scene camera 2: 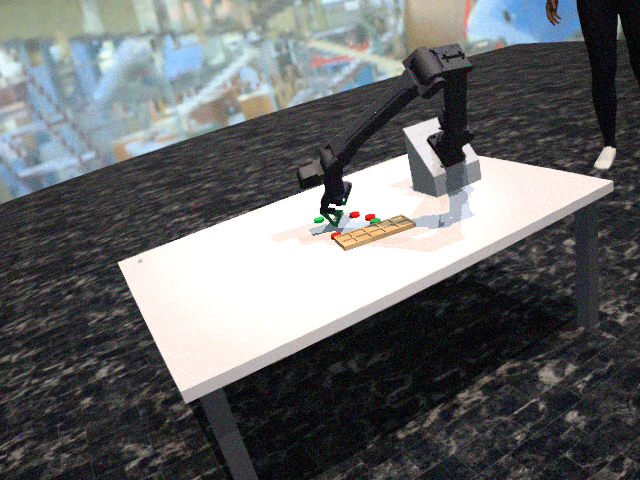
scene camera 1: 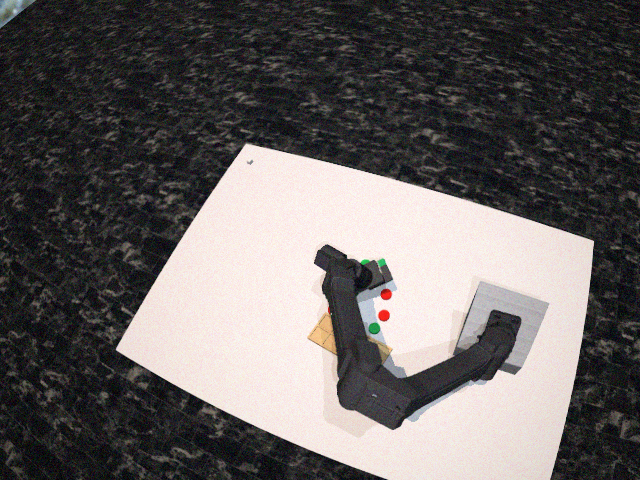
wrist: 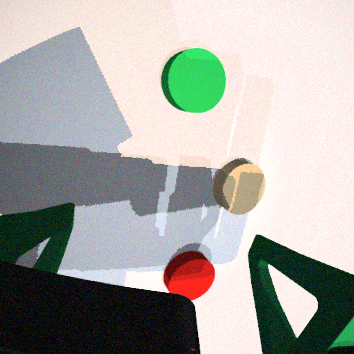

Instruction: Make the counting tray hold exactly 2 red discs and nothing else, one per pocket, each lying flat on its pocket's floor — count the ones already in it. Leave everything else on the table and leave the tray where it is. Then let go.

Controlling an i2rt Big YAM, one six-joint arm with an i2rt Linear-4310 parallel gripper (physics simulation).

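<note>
My gripper (scene camera 2: 341, 212) (wrist: 165, 230) is open and empty above the table. A red disc (scene camera 1: 386, 293) (scene camera 2: 354, 214) (wrist: 191, 278) shows between the spread fingers in the wrist view, lying below them. Another red disc (scene camera 1: 383, 315) (scene camera 2: 370, 217) lies nearby. A third red disc (scene camera 1: 329, 310) (scene camera 2: 334, 235) lies beside the tray's end, mostly hidden by the arm in scene camera 1. The wooden counting tray (scene camera 1: 321, 337) (scene camera 2: 379, 236) shows no disc in its visible pockets; the arm covers its middle in scene camera 1.
A green disc (scene camera 1: 365, 262) (scene camera 2: 318, 220) (wrist: 197, 80) and a tan disc (wrist: 243, 189) lie near the gripper. Another green disc (scene camera 1: 374, 328) (scene camera 2: 375, 221) lies close to the tray's long side. The arm's grey base block (scene camera 1: 532, 315) (scene camera 2: 421, 160) stands on the table.
</note>
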